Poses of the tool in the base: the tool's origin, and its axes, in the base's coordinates. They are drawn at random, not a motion.
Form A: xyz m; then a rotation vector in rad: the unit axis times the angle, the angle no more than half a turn.
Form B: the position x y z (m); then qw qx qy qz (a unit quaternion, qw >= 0). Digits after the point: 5 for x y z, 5 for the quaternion.
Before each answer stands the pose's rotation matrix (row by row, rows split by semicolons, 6 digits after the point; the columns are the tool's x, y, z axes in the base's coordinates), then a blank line. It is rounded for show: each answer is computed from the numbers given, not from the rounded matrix.
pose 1, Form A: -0.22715 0.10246 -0.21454 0.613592 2.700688 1.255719
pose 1, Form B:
-0.913710 0.315991 0.255507; 0.399016 0.578594 0.711347; 0.076945 0.751916 -0.654753

-0.22715 0.10246 -0.21454 0.05033 0.20152 0.88700 0.41242
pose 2, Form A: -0.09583 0.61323 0.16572 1.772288 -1.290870 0.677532
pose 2, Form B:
0.329080 -0.943353 -0.042332; -0.501016 -0.136424 -0.854618; 0.800431 0.302446 -0.517530

-0.09583 0.61323 0.16572 0.41083 0.70410 -0.51284 0.26917
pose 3, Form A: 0.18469 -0.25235 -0.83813 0.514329 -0.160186 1.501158
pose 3, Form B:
0.082413 -0.974127 0.210438; 0.907788 -0.013759 -0.419204; 0.411254 0.225580 0.883167

0.18469 -0.25235 -0.83813 0.69854 0.23076 -0.07187 0.67352
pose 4, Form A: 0.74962 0.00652 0.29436 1.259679 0.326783 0.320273
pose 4, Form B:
0.910079 -0.055848 0.410655; 0.409448 0.274417 -0.870085; -0.064099 0.959988 0.272608

0.74962 0.00652 0.29436 0.78376 0.58375 0.15143 0.14842
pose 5, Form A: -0.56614 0.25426 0.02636 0.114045 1.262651 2.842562
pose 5, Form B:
-0.996891 0.003127 0.078727; 0.056319 -0.670501 0.739768; 0.055100 0.741902 0.668240

-0.56614 0.25426 0.02636 0.01456 0.03664 0.40563 0.91319
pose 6, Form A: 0.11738 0.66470 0.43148 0.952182 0.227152 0.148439
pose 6, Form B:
0.966095 -0.025754 0.256900; 0.224943 0.572372 -0.788537; -0.126734 0.819590 0.558759

0.11738 0.66470 0.43148 0.87995 0.45688 0.10899 0.07122
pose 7, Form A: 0.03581 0.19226 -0.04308 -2.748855 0.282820 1.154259
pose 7, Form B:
0.686748 -0.228832 -0.689937; -0.116041 -0.971496 0.206712; -0.717574 -0.061898 -0.693727

0.03581 0.19226 -0.04308 0.07336 -0.91542 0.09418 0.38439
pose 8, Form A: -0.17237 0.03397 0.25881 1.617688 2.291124 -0.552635
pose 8, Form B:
-0.332469 0.943068 0.009349; 0.835102 0.298984 -0.461749; -0.438256 -0.145710 -0.886961

-0.17237 0.03397 0.25881 0.14103 0.56025 0.79348 -0.19139
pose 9, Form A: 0.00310 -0.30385 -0.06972 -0.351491 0.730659 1.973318
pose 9, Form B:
-0.491766 -0.868923 0.056019; 0.695875 -0.353528 0.625120; -0.523377 0.346396 0.778515

0.00310 -0.30385 -0.06972 0.48302 -0.14426 0.29988 0.80991
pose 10, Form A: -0.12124 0.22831 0.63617 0.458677 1.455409 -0.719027
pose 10, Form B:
-0.033336 0.685143 0.727645; -0.161606 0.714774 -0.680428; -0.986292 -0.140275 0.086895

-0.12124 0.22831 0.63617 0.66489 0.20310 0.64444 -0.31838
